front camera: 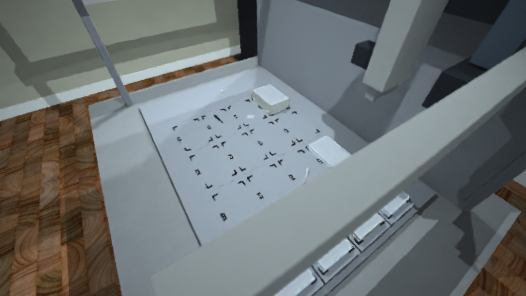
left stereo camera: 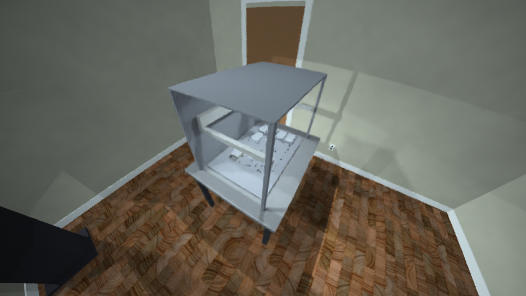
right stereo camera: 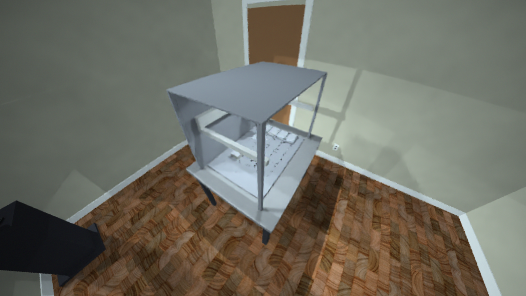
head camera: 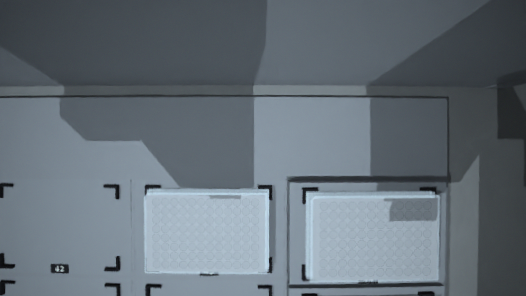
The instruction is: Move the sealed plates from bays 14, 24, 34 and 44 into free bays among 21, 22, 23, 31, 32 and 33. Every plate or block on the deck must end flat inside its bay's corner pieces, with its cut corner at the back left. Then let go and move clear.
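Frame: origin at the robot's base, x ahead, y left, z up, level; metres.
Seen in the pictures: robot's base at its link origin: (front camera: 174, 128) (right stereo camera: 267, 176).
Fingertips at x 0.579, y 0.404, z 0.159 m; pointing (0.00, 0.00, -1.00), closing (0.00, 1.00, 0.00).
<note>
Offsets run from my fingertips to a thing's middle. "spot": to the spot under its first point.
Four pale sealed plates in the right column show in the front view: bay 14 @(spot: dx +0.030, dy -0.356, dz -0.130 m) (front camera: 297, 284), bay 24 @(spot: dx +0.033, dy -0.258, dz -0.130 m) (front camera: 335, 255), bay 34 @(spot: dx +0.035, dy -0.152, dz -0.130 m) (front camera: 369, 228) and bay 44 @(spot: dx +0.033, dy -0.048, dz -0.130 m) (front camera: 396, 204) (head camera: 375, 240). Another pale plate @(dx -0.186, dy -0.040, dz -0.152 m) (front camera: 329, 150) (head camera: 207, 232) sits at bay 43. In the head view these last two look flat; their cut corners are too unclear to tell. Bays 21, 22, 23, 31, 32 and 33 hold no plate in the front view. The gripper does not show clearly in any view. Plates in the stereo views are too small to read.
A cream block @(dx -0.514, dy -0.040, dz -0.138 m) (front camera: 270, 99) stands at bay 41 at the back left. The gantry beam (front camera: 350, 185) (left stereo camera: 235, 143) (right stereo camera: 232, 141) crosses above the deck and hides part of it in the front view. The parked pipetting stage (front camera: 400, 47) hangs by the back wall.
</note>
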